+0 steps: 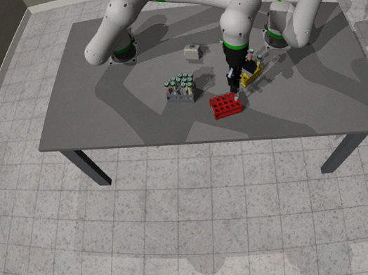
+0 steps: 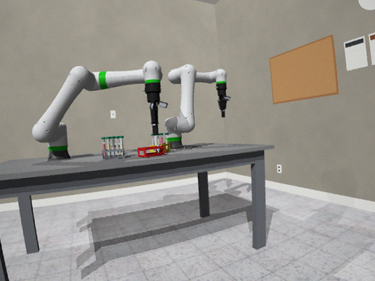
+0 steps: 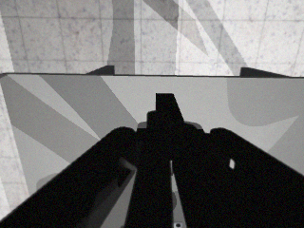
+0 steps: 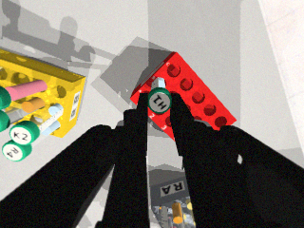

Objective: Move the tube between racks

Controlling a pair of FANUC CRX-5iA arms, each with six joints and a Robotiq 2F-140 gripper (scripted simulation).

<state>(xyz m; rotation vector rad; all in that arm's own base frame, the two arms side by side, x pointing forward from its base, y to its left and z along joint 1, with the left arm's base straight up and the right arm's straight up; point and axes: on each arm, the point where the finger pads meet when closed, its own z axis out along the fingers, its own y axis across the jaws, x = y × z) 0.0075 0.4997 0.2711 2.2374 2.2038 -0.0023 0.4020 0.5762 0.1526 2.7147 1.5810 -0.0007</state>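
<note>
The green-capped tube marked h1 is 1 cm ahead of my right hand, 1 cm to the left of it and 8 cm below it. The rest, counted from my right hand: red rack (2 cm ahead, 4 cm to the right, 13 cm below); green-capped tube marked r4 (15 cm behind, 3 cm to the left, 8 cm below); green-capped tube marked k2 (13 cm behind, 5 cm to the left, 8 cm below).
</note>
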